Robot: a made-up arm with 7 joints.
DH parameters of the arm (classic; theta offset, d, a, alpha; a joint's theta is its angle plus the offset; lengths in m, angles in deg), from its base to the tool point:
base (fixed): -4.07 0 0 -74.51
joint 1: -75.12 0.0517 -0.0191 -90
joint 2: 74 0.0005 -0.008 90
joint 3: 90 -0.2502 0.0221 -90
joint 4: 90 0.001 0.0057 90
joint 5: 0 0.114 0.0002 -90
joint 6: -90 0 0.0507 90
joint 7: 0 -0.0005 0 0
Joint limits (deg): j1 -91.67..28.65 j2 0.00..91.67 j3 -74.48..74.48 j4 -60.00..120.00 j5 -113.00..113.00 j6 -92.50..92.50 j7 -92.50..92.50
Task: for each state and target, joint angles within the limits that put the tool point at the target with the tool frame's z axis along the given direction. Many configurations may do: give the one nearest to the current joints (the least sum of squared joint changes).
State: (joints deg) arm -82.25 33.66 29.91 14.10 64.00 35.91 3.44
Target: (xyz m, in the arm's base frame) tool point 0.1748 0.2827 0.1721 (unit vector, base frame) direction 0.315 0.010 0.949
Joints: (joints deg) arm -91.67 65.82 15.54 15.71 95.20 81.29 3.44
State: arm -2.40 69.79 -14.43 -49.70 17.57 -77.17 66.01
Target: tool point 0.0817 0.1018 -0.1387 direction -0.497 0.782 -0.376
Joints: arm -21.25 40.55 -29.56 -44.22 27.64 -90.98 66.01
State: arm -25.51 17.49 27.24 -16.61 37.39 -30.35 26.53
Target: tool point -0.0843 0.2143 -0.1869 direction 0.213 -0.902 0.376
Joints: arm 28.65 3.85 60.94 -10.32 21.49 -49.93 26.53
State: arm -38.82 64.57 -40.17 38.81 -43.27 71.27 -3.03
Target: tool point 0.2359 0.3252 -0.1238 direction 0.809 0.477 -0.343
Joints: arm -62.76 62.41 -60.34 65.15 -42.33 92.50 -3.03
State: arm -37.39 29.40 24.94 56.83 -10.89 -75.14 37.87
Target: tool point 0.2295 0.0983 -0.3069 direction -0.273 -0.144 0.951
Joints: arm -32.37 8.30 10.15 65.58 5.61 -63.67 37.87
